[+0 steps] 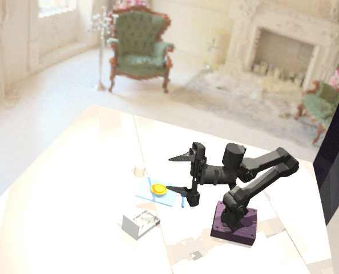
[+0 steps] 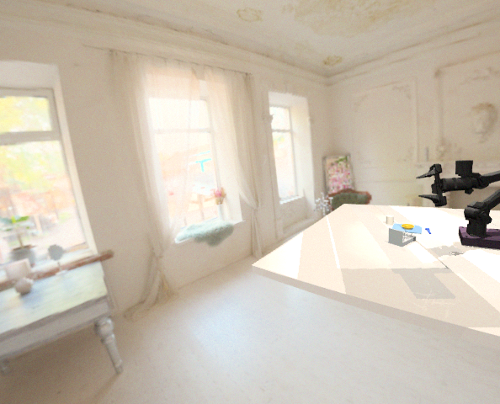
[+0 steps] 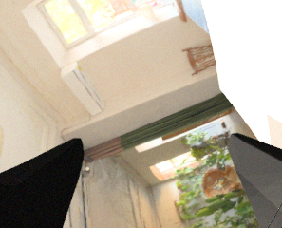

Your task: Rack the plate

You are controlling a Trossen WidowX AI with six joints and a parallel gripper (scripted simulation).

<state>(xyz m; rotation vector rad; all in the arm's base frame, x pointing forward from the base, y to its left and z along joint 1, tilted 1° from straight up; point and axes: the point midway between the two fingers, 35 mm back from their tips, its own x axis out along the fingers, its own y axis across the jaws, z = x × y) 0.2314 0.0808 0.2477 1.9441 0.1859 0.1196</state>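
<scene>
Right now the yellow plate is 27 cm below my gripper tip, 23 cm to the right of it and 1 cm ahead of it. Also, from my gripper tip: blue spoon 28 cm below, 22 cm to the right, 9 cm behind; then light blue mat 28 cm below, 24 cm to the right, 1 cm ahead; then grey dish rack 26 cm below, 5 cm ahead, 4 cm to the right.
</scene>
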